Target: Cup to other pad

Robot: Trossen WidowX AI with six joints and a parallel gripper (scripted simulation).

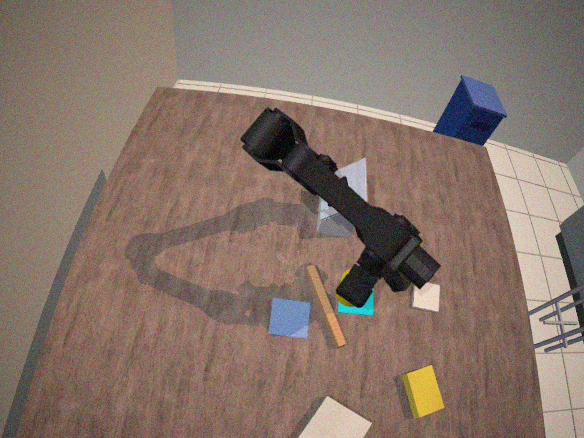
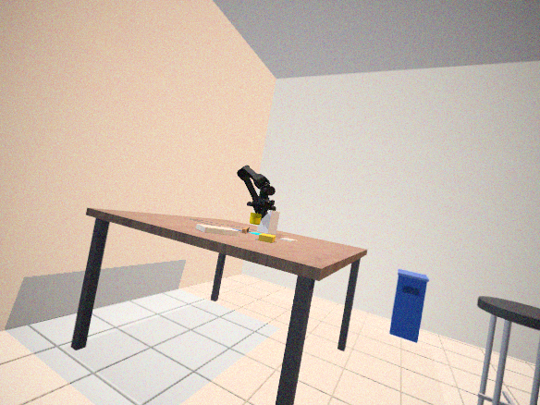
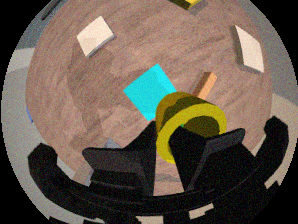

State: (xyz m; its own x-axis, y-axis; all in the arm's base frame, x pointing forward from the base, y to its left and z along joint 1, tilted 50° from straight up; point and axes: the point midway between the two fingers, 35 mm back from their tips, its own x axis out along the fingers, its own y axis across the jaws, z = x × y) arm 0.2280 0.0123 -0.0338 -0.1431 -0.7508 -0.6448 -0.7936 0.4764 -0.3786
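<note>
My gripper tip is 100 mm above the cyan pad, 20 mm to the right of it and 10 mm short of it. Also, from my gripper tip: yellow cup: 20 mm to the right, 20 mm ahead; then white tile: 210 mm to the left, 80 mm below, 10 mm ahead; then wooden bar: 90 mm below, 60 mm to the right, 40 mm ahead.
</note>
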